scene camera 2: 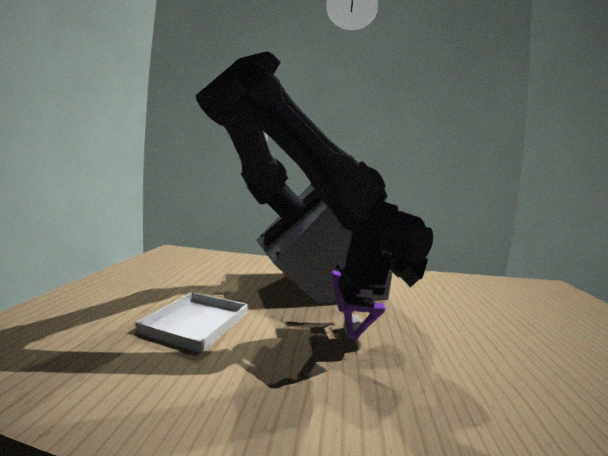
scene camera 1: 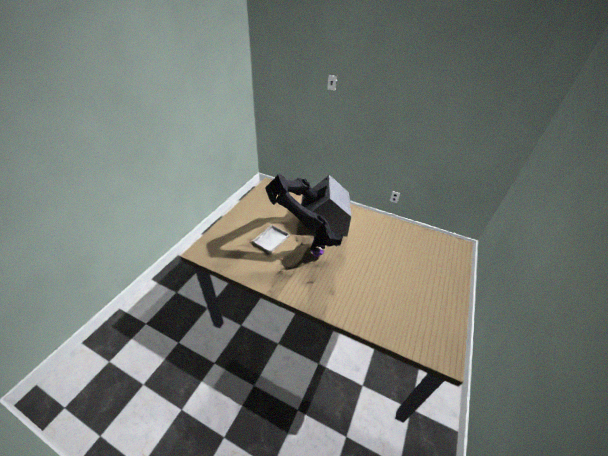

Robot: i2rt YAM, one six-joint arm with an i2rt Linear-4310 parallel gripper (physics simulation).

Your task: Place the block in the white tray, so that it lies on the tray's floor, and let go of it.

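Where they show: gripper, between the fingertips: [scene camera 2: 347, 324] [scene camera 1: 317, 250]; arm's base, origin of its link: [scene camera 2: 297, 214] [scene camera 1: 314, 197].
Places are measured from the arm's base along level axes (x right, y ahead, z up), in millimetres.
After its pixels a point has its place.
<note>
The white tray [scene camera 1: 261, 243] {x 230, y 270, z -177 mm} [scene camera 2: 169, 337] {x 213, y 308, z -168 mm} lies on the wooden table [scene camera 1: 403, 294] {x -545, y 397, z -179 mm} [scene camera 2: 490, 367] {x -299, y 377, z -179 mm}, left of the arm, and its floor is bare. My gripper [scene camera 1: 318, 251] {x -84, y 243, z -161 mm} [scene camera 2: 356, 325] {x -84, y 243, z -161 mm} has purple fingers. It is open and points down, with its tips at the table top a short way right of the tray. I cannot make out the block. A small pale patch shows between the purple fingers in the scene camera 2 view, and I cannot tell whether it is the block or the table. The arm's dark shadow covers the table just left of the fingertips.
A large grey box [scene camera 1: 338, 197] {x -135, y 12, z 39 mm} [scene camera 2: 307, 255] {x -18, y 114, z -69 mm} sits tilted behind the gripper, where the black arm is mounted. The table's near edge [scene camera 1: 294, 307] {x -56, y 608, z -182 mm} runs in front of the gripper, above a checkered floor. Walls close off the back and left.
</note>
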